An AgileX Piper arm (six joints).
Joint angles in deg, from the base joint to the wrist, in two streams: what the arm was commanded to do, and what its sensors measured. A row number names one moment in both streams.
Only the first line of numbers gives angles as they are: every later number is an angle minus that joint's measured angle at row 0.
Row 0, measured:
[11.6, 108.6, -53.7, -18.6, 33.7, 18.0]
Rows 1 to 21, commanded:
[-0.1, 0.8, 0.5, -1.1, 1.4, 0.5]
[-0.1, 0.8, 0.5, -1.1, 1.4, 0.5]
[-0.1, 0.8, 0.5, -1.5, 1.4, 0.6]
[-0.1, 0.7, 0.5, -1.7, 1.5, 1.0]
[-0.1, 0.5, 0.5, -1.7, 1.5, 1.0]
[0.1, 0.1, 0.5, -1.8, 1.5, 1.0]
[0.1, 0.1, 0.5, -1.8, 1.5, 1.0]
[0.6, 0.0, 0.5, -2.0, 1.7, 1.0]
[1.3, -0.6, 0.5, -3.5, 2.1, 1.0]
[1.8, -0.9, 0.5, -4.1, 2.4, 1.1]
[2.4, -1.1, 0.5, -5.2, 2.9, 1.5]
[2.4, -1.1, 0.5, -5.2, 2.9, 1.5]
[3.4, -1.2, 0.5, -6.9, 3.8, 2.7]
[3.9, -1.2, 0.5, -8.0, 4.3, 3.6]
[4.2, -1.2, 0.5, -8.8, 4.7, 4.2]
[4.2, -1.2, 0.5, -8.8, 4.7, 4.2]
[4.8, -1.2, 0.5, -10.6, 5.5, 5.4]
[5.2, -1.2, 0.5, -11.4, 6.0, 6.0]
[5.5, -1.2, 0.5, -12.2, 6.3, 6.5]
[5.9, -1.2, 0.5, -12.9, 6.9, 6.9]
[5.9, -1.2, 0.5, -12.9, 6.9, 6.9]
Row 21, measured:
[5.0, -1.0, 0.1, -9.8, 5.8, 5.4]
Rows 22 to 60, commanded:
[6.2, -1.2, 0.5, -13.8, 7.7, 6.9]
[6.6, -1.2, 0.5, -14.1, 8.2, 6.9]
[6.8, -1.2, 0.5, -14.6, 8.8, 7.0]
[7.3, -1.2, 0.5, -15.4, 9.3, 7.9]
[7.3, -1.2, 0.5, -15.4, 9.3, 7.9]
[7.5, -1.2, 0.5, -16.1, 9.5, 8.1]
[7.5, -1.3, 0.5, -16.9, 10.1, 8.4]
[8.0, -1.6, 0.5, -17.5, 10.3, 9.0]
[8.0, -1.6, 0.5, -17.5, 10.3, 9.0]
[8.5, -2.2, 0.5, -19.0, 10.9, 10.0]
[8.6, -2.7, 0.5, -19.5, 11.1, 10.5]
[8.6, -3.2, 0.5, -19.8, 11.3, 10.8]
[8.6, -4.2, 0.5, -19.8, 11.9, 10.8]
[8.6, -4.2, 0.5, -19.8, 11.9, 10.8]
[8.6, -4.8, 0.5, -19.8, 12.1, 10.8]
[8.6, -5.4, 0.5, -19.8, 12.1, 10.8]
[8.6, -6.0, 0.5, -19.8, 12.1, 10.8]
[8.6, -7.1, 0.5, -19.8, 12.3, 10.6]
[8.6, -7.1, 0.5, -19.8, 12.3, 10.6]
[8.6, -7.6, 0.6, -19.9, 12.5, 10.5]
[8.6, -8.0, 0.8, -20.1, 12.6, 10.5]
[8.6, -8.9, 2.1, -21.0, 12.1, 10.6]
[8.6, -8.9, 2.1, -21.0, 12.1, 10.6]
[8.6, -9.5, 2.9, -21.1, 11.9, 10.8]
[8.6, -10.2, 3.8, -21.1, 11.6, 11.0]
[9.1, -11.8, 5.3, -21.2, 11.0, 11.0]
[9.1, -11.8, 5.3, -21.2, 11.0, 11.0]
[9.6, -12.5, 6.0, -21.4, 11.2, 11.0]
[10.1, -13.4, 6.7, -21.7, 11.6, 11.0]
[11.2, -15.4, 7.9, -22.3, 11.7, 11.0]
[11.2, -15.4, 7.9, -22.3, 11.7, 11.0]
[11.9, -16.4, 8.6, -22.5, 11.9, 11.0]
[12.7, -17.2, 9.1, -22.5, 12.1, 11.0]
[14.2, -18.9, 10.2, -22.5, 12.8, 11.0]
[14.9, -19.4, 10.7, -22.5, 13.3, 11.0]
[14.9, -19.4, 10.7, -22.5, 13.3, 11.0]
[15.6, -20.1, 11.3, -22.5, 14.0, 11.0]
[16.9, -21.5, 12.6, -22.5, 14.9, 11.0]
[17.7, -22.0, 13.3, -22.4, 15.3, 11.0]
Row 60, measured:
[16.0, -20.0, 11.6, -20.5, 12.8, 10.6]
